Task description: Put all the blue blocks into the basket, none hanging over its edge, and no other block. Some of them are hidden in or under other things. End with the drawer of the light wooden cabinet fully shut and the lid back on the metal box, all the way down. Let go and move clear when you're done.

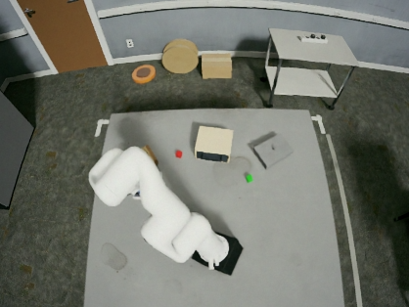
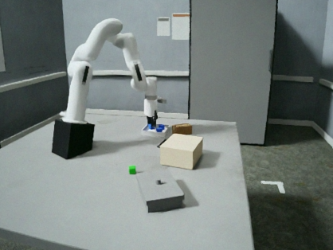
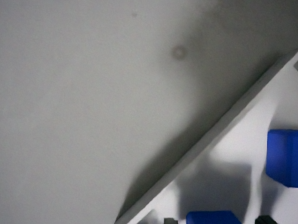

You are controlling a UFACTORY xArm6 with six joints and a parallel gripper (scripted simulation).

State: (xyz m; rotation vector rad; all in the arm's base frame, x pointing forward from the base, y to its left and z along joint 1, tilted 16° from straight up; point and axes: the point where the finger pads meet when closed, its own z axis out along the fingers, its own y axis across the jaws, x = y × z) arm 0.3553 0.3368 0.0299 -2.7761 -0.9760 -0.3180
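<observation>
My hand is 30 mm to the left of the white basket, 30 mm short of it and 30 mm above it. Round my hand: light wooden cabinet: 400 mm to the right, 210 mm ahead; brown box: 190 mm ahead, 40 mm to the right, 10 mm below; dark-rimmed drawer: 390 mm to the right, 200 mm ahead.
</observation>
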